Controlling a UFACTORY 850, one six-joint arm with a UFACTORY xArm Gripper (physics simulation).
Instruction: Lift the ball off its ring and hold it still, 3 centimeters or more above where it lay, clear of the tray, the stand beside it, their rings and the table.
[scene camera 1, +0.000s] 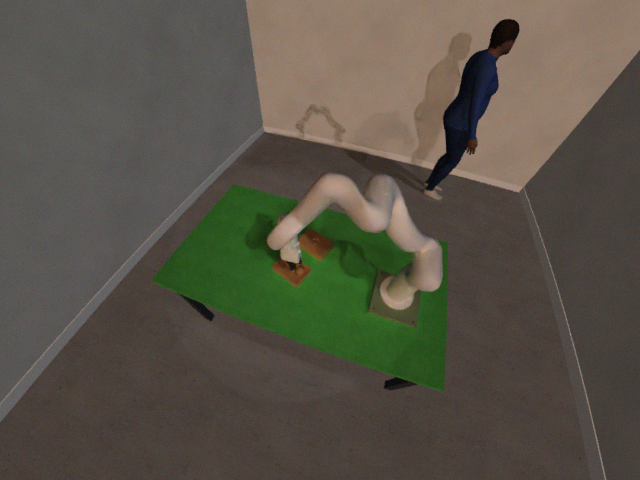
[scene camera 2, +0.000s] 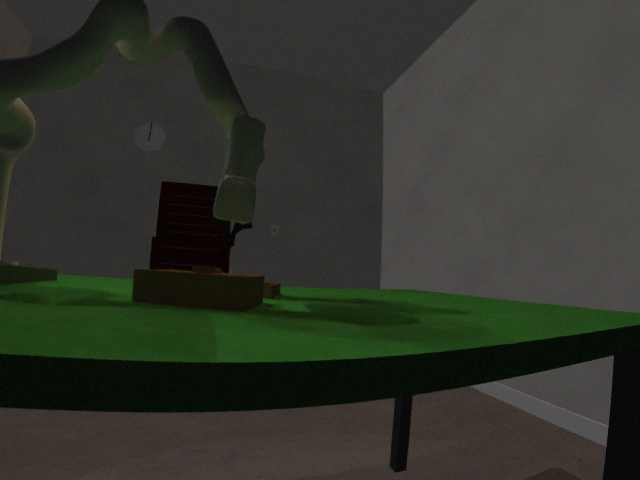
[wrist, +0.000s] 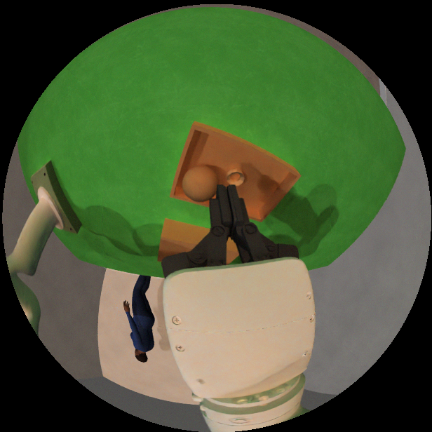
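The brown ball (scene camera 1: 300, 270) (scene camera 2: 206, 269) (wrist: 200, 183) lies in the orange-brown tray (scene camera 1: 297, 282) (scene camera 2: 196, 290) (wrist: 250, 145), near its left side and near wall in the wrist view. A small ring (wrist: 242, 179) on the tray floor is bare, to the right of the ball and apart from it. My gripper (scene camera 1: 292, 266) (scene camera 2: 229, 244) (wrist: 223, 194) is shut and empty. In the wrist view its fingertips show between the ball and the ring, near the tray's near wall; in the second scene view they are above the tray's rim.
The orange-brown stand (scene camera 1: 321, 249) (scene camera 2: 272, 290) (wrist: 182, 236) is beside the tray, partly behind my fingers in the wrist view. Its ring shows faintly in the first scene view. The arm's base plate (scene camera 1: 392, 316) (wrist: 69, 214) is on the green table (scene camera 1: 232, 279) (scene camera 2: 361, 341) (wrist: 200, 65). A person (scene camera 1: 475, 98) (wrist: 142, 325) stands beyond the table.
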